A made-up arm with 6 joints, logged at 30 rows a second.
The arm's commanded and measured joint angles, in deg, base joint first. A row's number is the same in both.
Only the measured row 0 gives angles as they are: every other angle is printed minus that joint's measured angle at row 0.
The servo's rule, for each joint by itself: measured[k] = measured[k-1] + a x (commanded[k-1-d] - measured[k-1]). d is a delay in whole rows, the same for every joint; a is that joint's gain. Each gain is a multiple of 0.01, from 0.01 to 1. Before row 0 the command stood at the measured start. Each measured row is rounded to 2 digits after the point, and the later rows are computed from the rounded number. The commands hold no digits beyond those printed.
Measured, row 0:
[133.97, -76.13, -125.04, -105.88, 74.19, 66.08]
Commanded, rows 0 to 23:
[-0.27, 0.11, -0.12, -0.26, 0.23, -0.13]
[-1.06, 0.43, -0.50, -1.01, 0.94, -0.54]
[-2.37, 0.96, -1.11, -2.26, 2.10, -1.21]
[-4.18, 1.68, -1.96, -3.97, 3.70, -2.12]
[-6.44, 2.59, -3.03, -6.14, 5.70, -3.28]
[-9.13, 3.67, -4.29, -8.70, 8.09, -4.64]
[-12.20, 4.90, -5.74, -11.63, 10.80, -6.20]
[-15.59, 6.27, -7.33, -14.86, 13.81, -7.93]
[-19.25, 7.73, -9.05, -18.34, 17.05, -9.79]
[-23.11, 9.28, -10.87, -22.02, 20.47, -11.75]
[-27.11, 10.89, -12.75, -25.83, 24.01, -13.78]
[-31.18, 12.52, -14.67, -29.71, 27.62, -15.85]
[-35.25, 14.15, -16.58, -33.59, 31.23, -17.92]
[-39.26, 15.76, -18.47, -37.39, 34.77, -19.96]
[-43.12, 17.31, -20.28, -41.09, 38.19, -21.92]
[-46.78, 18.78, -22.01, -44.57, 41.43, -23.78]
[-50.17, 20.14, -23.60, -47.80, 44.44, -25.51]
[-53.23, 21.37, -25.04, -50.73, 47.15, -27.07]
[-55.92, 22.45, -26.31, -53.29, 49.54, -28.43]
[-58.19, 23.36, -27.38, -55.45, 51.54, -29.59]
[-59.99, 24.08, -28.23, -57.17, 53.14, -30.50]
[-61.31, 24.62, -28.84, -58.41, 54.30, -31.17]
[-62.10, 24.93, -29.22, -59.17, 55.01, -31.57]
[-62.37, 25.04, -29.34, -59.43, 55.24, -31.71]
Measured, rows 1 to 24:
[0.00, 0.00, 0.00, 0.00, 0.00, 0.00]
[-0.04, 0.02, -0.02, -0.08, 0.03, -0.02]
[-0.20, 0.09, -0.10, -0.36, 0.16, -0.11]
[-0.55, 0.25, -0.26, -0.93, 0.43, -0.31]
[-1.13, 0.51, -0.53, -1.84, 0.89, -0.64]
[-1.98, 0.88, -0.93, -3.13, 1.56, -1.12]
[-3.12, 1.38, -1.47, -4.80, 2.47, -1.75]
[-4.57, 2.01, -2.15, -6.85, 3.64, -2.55]
[-6.33, 2.78, -2.98, -9.25, 5.06, -3.52]
[-8.40, 3.67, -3.95, -11.98, 6.74, -4.65]
[-10.75, 4.68, -5.06, -14.99, 8.66, -5.93]
[-13.37, 5.80, -6.29, -18.24, 10.81, -7.34]
[-16.22, 7.01, -7.63, -21.68, 13.16, -8.87]
[-19.26, 8.30, -9.06, -25.25, 15.69, -10.50]
[-22.46, 9.64, -10.57, -28.89, 18.36, -12.20]
[-25.77, 11.02, -12.12, -32.55, 21.14, -13.95]
[-29.13, 12.42, -13.70, -36.16, 23.98, -15.72]
[-32.50, 13.81, -15.28, -39.65, 26.84, -17.48]
[-35.82, 15.17, -16.84, -42.97, 29.68, -19.21]
[-39.04, 16.48, -18.36, -46.07, 32.46, -20.87]
[-42.10, 17.72, -19.80, -48.88, 35.13, -22.44]
[-44.96, 18.86, -21.15, -51.37, 37.65, -23.89]
[-47.58, 19.90, -22.38, -53.48, 39.98, -25.20]
[-49.90, 20.81, -23.47, -55.19, 42.08, -26.35]
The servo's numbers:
d 1
a 0.16 0.18 0.16 0.30 0.14 0.18

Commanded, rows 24 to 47:
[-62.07, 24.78, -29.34, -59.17, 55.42, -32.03]
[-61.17, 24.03, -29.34, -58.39, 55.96, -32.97]
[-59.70, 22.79, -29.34, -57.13, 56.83, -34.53]
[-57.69, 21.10, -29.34, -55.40, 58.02, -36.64]
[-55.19, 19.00, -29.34, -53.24, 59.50, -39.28]
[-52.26, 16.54, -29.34, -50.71, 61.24, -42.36]
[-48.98, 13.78, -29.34, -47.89, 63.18, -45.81]
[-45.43, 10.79, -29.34, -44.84, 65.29, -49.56]
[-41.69, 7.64, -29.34, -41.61, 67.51, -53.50]
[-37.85, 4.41, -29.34, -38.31, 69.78, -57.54]
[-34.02, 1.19, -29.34, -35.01, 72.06, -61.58]
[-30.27, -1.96, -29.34, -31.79, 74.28, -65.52]
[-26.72, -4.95, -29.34, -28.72, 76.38, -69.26]
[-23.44, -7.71, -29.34, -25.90, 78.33, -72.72]
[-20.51, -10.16, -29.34, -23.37, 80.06, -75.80]
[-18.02, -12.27, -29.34, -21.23, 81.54, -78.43]
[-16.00, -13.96, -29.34, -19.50, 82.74, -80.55]
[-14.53, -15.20, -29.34, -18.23, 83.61, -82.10]
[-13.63, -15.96, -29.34, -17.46, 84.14, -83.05]
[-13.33, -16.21, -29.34, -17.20, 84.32, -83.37]
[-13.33, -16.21, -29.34, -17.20, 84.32, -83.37]
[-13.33, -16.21, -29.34, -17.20, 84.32, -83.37]
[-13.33, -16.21, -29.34, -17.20, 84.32, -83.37]
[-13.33, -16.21, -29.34, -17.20, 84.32, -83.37]
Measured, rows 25 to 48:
[-51.90, 21.57, -24.41, -56.46, 43.92, -27.31]
[-53.53, 22.15, -25.20, -57.27, 45.53, -28.16]
[-54.75, 22.49, -25.86, -57.61, 46.99, -29.03]
[-55.54, 22.54, -26.42, -57.47, 48.37, -30.02]
[-55.88, 22.28, -26.89, -56.85, 49.72, -31.21]
[-55.77, 21.69, -27.28, -55.77, 51.09, -32.66]
[-55.21, 20.76, -27.61, -54.25, 52.51, -34.41]
[-54.21, 19.50, -27.89, -52.34, 54.00, -36.46]
[-52.81, 17.93, -28.12, -50.09, 55.58, -38.82]
[-51.03, 16.08, -28.32, -47.55, 57.25, -41.46]
[-48.92, 13.98, -28.48, -44.78, 59.00, -44.35]
[-46.54, 11.68, -28.62, -41.85, 60.83, -47.45]
[-43.94, 9.22, -28.74, -38.83, 62.71, -50.70]
[-41.18, 6.67, -28.84, -35.80, 64.62, -54.04]
[-38.34, 4.08, -28.92, -32.83, 66.54, -57.40]
[-35.49, 1.52, -28.99, -29.99, 68.43, -60.71]
[-32.69, -0.96, -29.05, -27.36, 70.27, -63.90]
[-30.02, -3.30, -29.10, -25.00, 72.02, -66.90]
[-27.54, -5.44, -29.14, -22.97, 73.64, -69.64]
[-25.31, -7.33, -29.17, -21.32, 75.11, -72.05]
[-23.39, -8.93, -29.20, -20.08, 76.40, -74.09]
[-21.78, -10.24, -29.22, -19.22, 77.51, -75.76]
[-20.43, -11.31, -29.24, -18.61, 78.46, -77.13]
[-19.29, -12.19, -29.26, -18.19, 79.28, -78.25]

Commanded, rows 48 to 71:
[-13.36, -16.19, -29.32, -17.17, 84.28, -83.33]
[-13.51, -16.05, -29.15, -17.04, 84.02, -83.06]
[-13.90, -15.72, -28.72, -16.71, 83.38, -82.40]
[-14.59, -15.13, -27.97, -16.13, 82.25, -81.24]
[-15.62, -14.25, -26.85, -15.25, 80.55, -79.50]
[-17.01, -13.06, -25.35, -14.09, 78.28, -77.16]
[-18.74, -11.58, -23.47, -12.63, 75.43, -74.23]
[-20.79, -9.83, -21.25, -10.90, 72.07, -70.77]
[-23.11, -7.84, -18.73, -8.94, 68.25, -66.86]
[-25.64, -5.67, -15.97, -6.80, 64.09, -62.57]
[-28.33, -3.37, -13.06, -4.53, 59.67, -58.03]
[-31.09, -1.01, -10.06, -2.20, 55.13, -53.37]
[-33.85, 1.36, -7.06, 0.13, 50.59, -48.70]
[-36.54, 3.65, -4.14, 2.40, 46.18, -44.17]
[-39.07, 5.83, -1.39, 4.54, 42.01, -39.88]
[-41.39, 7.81, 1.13, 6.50, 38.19, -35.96]
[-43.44, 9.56, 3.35, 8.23, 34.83, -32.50]
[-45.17, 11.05, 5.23, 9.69, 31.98, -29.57]
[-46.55, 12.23, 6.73, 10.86, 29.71, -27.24]
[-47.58, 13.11, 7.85, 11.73, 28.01, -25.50]
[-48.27, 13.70, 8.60, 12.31, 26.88, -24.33]
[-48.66, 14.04, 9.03, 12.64, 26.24, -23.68]
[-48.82, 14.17, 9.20, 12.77, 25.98, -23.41]
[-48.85, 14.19, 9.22, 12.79, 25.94, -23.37]
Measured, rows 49 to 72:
[-18.34, -12.91, -29.27, -17.89, 79.99, -79.17]
[-17.54, -13.50, -29.28, -17.67, 80.59, -79.92]
[-16.90, -13.96, -29.26, -17.48, 81.07, -80.49]
[-16.42, -14.28, -29.17, -17.25, 81.39, -80.83]
[-16.13, -14.43, -28.98, -16.91, 81.51, -80.90]
[-16.05, -14.40, -28.64, -16.41, 81.38, -80.65]
[-16.20, -14.16, -28.11, -15.71, 80.95, -80.02]
[-16.61, -13.70, -27.37, -14.79, 80.18, -78.98]
[-17.28, -13.00, -26.39, -13.62, 79.04, -77.50]
[-18.21, -12.07, -25.16, -12.22, 77.53, -75.58]
[-19.40, -10.92, -23.69, -10.59, 75.65, -73.24]
[-20.83, -9.56, -21.99, -8.77, 73.41, -70.50]
[-22.47, -8.02, -20.08, -6.80, 70.85, -67.42]
[-24.29, -6.33, -18.00, -4.72, 68.01, -64.05]
[-26.25, -4.53, -15.78, -2.58, 64.95, -60.47]
[-28.30, -2.67, -13.48, -0.44, 61.74, -56.76]
[-30.39, -0.78, -11.14, 1.64, 58.44, -53.02]
[-32.48, 1.08, -8.82, 3.62, 55.13, -49.33]
[-34.51, 2.87, -6.57, 5.44, 51.89, -45.77]
[-36.44, 4.55, -4.44, 7.07, 48.78, -42.43]
[-38.22, 6.09, -2.47, 8.47, 45.87, -39.38]
[-39.83, 7.46, -0.70, 9.62, 43.21, -36.67]
[-41.24, 8.64, 0.86, 10.53, 40.83, -34.33]
[-42.45, 9.64, 2.19, 11.20, 38.75, -32.36]

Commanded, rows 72 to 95:
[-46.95, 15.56, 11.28, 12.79, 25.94, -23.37]
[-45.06, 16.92, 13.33, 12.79, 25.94, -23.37]
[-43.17, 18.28, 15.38, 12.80, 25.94, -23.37]
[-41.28, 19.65, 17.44, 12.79, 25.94, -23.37]
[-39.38, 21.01, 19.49, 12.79, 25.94, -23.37]
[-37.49, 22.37, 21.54, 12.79, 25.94, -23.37]
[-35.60, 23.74, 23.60, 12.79, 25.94, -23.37]
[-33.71, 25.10, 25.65, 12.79, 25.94, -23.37]
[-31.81, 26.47, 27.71, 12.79, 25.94, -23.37]
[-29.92, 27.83, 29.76, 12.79, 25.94, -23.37]
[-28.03, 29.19, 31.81, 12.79, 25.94, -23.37]
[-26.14, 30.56, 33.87, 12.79, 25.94, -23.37]
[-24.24, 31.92, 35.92, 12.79, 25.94, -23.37]
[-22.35, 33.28, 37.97, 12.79, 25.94, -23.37]
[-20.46, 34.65, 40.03, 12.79, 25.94, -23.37]
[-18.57, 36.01, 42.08, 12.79, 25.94, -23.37]
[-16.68, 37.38, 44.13, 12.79, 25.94, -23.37]
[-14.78, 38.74, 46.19, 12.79, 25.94, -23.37]
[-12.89, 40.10, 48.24, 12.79, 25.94, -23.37]
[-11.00, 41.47, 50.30, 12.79, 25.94, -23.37]
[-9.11, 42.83, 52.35, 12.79, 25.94, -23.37]
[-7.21, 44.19, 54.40, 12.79, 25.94, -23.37]
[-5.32, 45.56, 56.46, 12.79, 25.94, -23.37]
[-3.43, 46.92, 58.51, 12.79, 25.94, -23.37]
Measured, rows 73 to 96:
[-43.47, 10.46, 3.31, 11.68, 36.96, -30.74]
[-44.03, 11.38, 4.59, 12.01, 35.42, -29.41]
[-44.19, 12.38, 5.99, 12.24, 34.09, -28.32]
[-44.03, 13.44, 7.49, 12.41, 32.95, -27.43]
[-43.59, 14.56, 9.08, 12.52, 31.97, -26.70]
[-42.92, 15.72, 10.75, 12.60, 31.13, -26.10]
[-42.05, 16.92, 12.48, 12.66, 30.40, -25.61]
[-41.02, 18.15, 14.26, 12.70, 29.78, -25.21]
[-39.85, 19.40, 16.08, 12.73, 29.24, -24.88]
[-38.56, 20.67, 17.94, 12.75, 28.78, -24.61]
[-37.18, 21.96, 19.83, 12.76, 28.38, -24.39]
[-35.72, 23.26, 21.75, 12.77, 28.04, -24.21]
[-34.19, 24.57, 23.69, 12.78, 27.75, -24.06]
[-32.60, 25.89, 25.65, 12.78, 27.50, -23.94]
[-30.96, 27.22, 27.62, 12.78, 27.28, -23.84]
[-29.28, 28.56, 29.61, 12.78, 27.09, -23.76]
[-27.57, 29.90, 31.61, 12.78, 26.93, -23.69]
[-25.83, 31.25, 33.61, 12.78, 26.79, -23.63]
[-24.06, 32.60, 35.62, 12.78, 26.67, -23.58]
[-22.27, 33.95, 37.64, 12.78, 26.57, -23.54]
[-20.47, 35.30, 39.67, 12.78, 26.48, -23.51]
[-18.65, 36.66, 41.70, 12.78, 26.40, -23.48]
[-16.82, 38.02, 43.73, 12.78, 26.34, -23.46]
[-14.98, 39.38, 45.77, 12.78, 26.28, -23.44]

